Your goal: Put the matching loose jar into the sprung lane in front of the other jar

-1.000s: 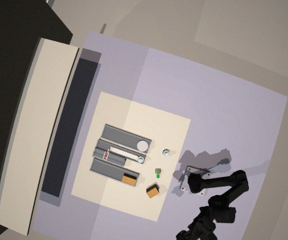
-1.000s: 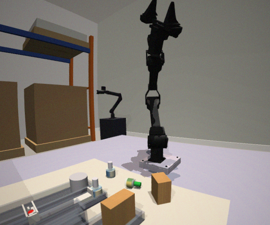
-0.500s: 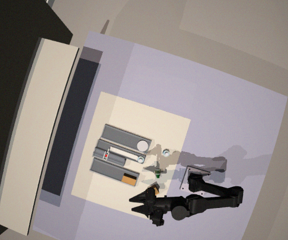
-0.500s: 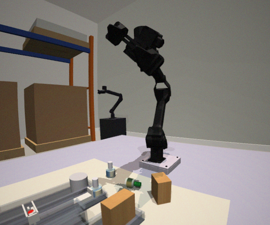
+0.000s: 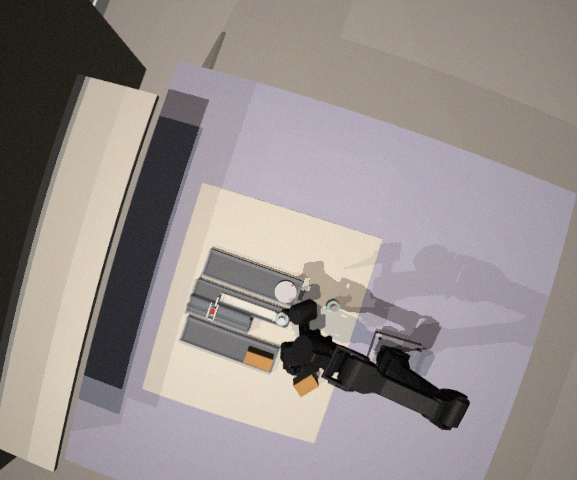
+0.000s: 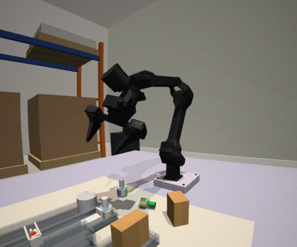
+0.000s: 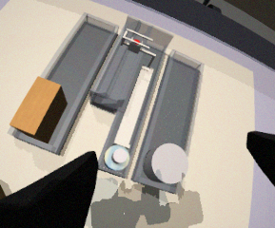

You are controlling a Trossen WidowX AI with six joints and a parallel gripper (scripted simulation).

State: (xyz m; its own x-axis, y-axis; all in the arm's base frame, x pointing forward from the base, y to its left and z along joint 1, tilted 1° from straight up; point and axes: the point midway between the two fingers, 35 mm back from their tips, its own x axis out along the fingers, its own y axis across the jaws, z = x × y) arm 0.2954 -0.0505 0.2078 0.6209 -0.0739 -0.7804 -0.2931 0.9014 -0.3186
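Now: the grey cylinder 2 cm ahead of my gripper tip, 7 cm to the right of it and 18 cm below it. From my gripper tip the other things lie so: red mark: 19 cm ahead, 3 cm to the left, 14 cm below.
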